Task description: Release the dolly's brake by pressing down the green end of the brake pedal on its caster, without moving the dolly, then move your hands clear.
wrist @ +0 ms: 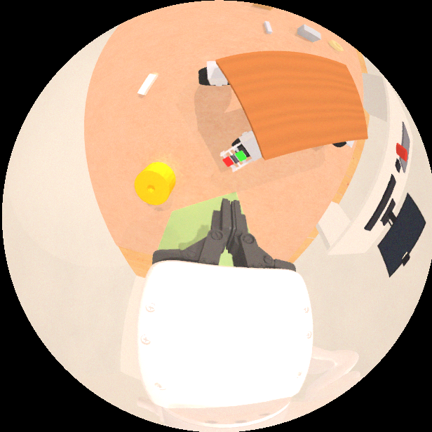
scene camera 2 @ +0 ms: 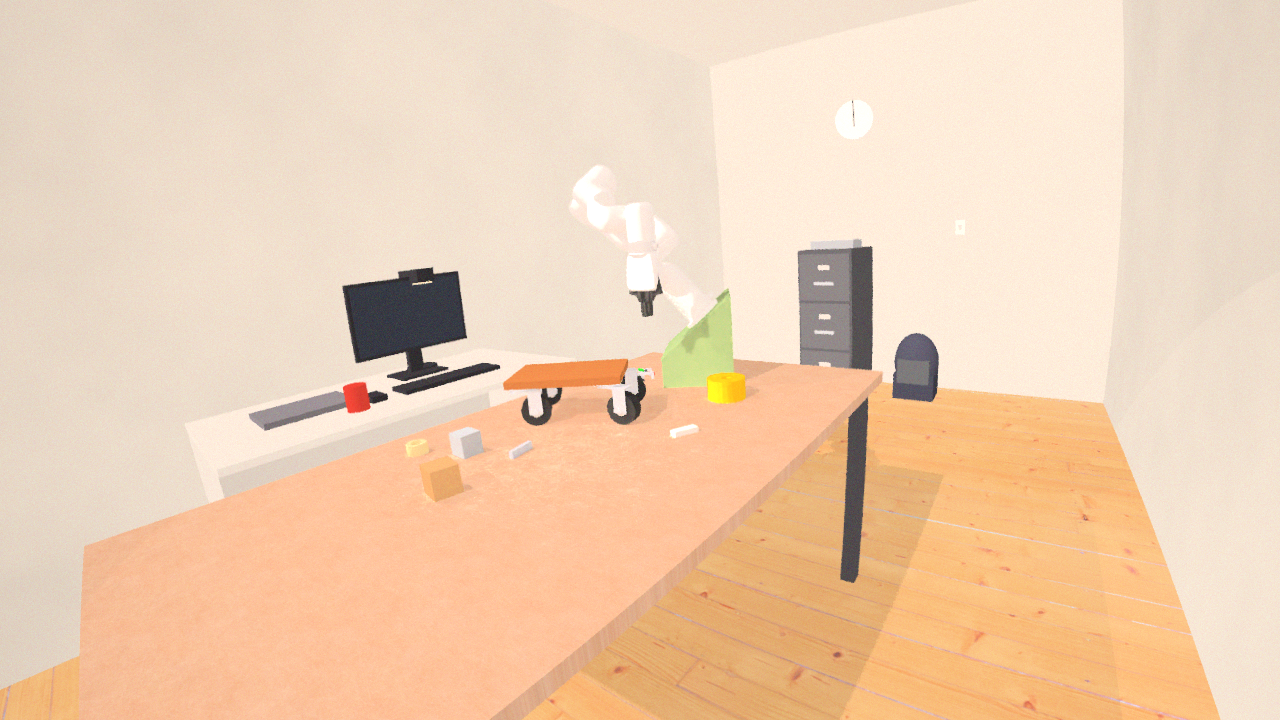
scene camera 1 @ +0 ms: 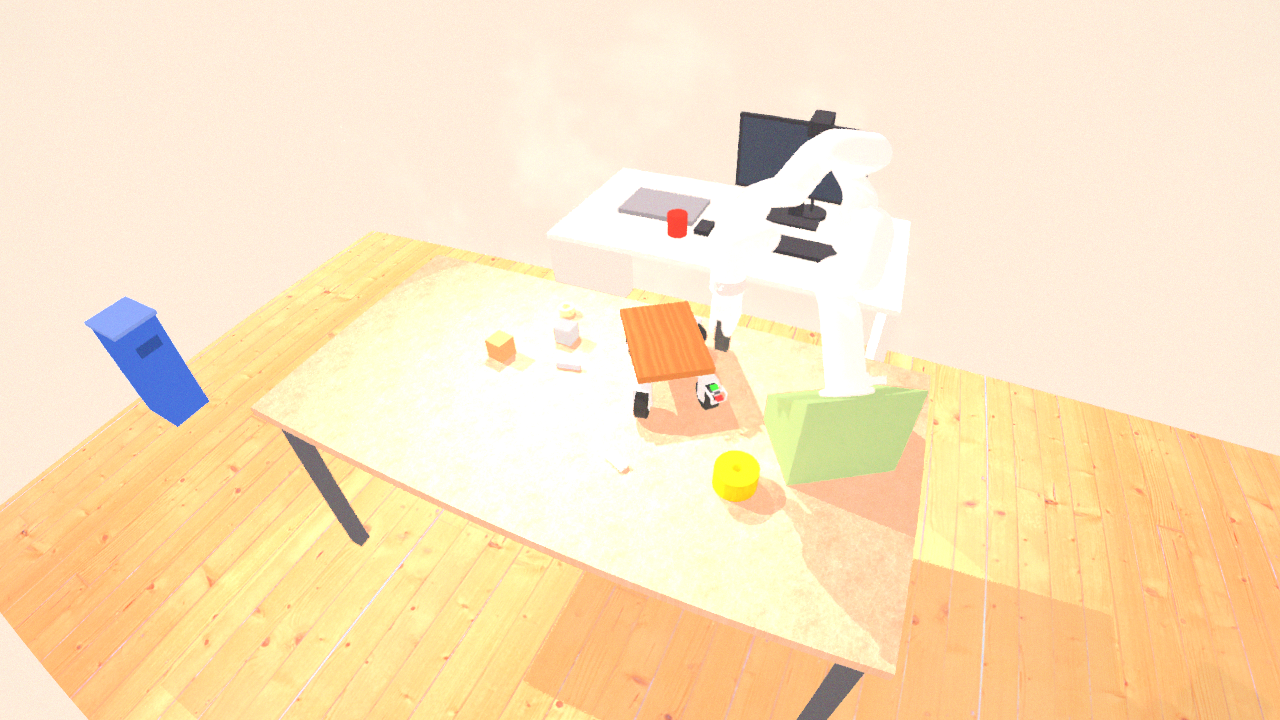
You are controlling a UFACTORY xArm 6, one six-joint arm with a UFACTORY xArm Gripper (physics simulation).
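The dolly (scene camera 1: pixel 666 342) (scene camera 2: pixel 568 374) (wrist: pixel 305 102) has an orange deck and stands on its casters on the table. The brake pedal (wrist: pixel 234 159) sticks out from the caster at one corner of the dolly. Its green end (scene camera 1: pixel 714 387) (scene camera 2: pixel 642 369) (wrist: pixel 240 156) is nearer the wheel, and its red end (scene camera 1: pixel 718 396) (wrist: pixel 228 161) is farther out. My gripper (scene camera 1: pixel 722 347) (scene camera 2: pixel 647 315) (wrist: pixel 227 210) is shut and empty, pointing down. It hangs in the air above table height, apart from the pedal and the dolly.
A yellow cylinder (scene camera 1: pixel 735 476) (scene camera 2: pixel 725 388) (wrist: pixel 155 183) stands near the green arm mount (scene camera 1: pixel 850 436) (scene camera 2: pixel 702 351). A white bar (scene camera 2: pixel 683 430) (wrist: pixel 147 84), an orange cube (scene camera 1: pixel 501 347) (scene camera 2: pixel 441 479) and a grey cube (scene camera 1: pixel 565 334) (scene camera 2: pixel 465 442) lie on the table. A desk with a monitor (scene camera 2: pixel 407 316) (wrist: pixel 403 234) stands behind.
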